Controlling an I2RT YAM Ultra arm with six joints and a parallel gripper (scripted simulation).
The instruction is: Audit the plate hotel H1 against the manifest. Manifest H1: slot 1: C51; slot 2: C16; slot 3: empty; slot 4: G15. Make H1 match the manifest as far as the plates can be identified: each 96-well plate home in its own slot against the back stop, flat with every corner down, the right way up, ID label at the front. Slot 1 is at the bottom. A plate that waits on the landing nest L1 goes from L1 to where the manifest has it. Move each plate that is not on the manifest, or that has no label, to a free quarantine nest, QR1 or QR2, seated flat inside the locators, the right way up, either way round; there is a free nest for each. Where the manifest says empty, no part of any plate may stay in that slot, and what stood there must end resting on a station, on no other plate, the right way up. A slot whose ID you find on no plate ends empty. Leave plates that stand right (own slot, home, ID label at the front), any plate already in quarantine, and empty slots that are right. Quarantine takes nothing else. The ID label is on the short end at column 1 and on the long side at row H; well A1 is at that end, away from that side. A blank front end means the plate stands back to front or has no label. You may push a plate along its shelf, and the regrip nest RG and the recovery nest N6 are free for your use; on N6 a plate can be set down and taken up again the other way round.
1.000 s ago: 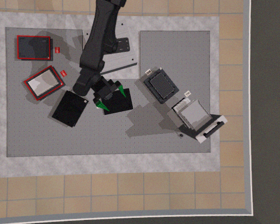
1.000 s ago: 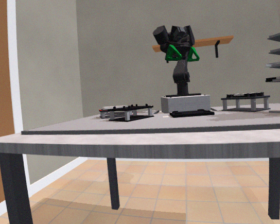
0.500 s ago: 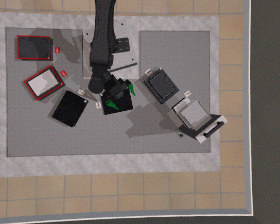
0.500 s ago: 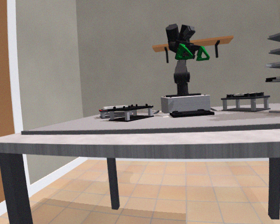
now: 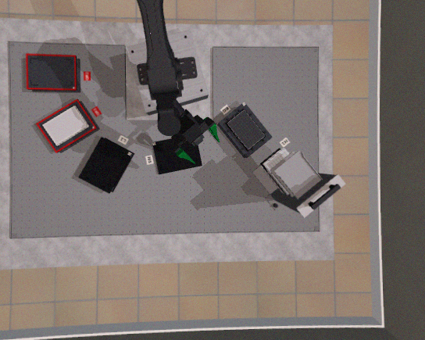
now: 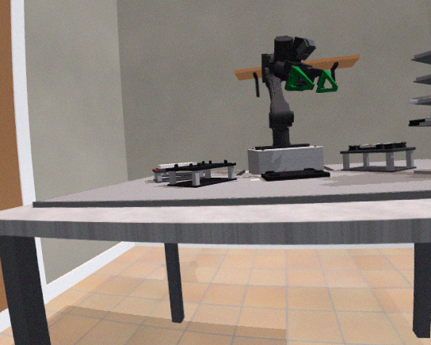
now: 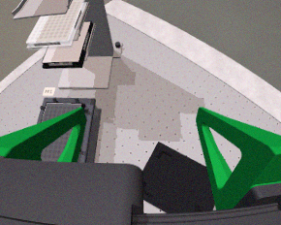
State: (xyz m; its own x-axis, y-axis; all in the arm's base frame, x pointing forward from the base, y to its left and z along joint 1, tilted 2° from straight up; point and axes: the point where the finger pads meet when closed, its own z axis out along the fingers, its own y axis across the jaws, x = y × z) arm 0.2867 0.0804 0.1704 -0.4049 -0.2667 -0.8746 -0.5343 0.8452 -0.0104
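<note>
Right now the regrip nest RG is 50 mm behind my hand, 160 mm to the left of it and 180 mm below it. Round my hand: recovery nest N6 (10 mm behind, 100 mm to the right, 230 mm below); then H1 tag (10 mm ahead, 310 mm to the left, 240 mm below); then landing nest L1 (10 mm behind, 350 mm to the right, 190 mm below).
</note>
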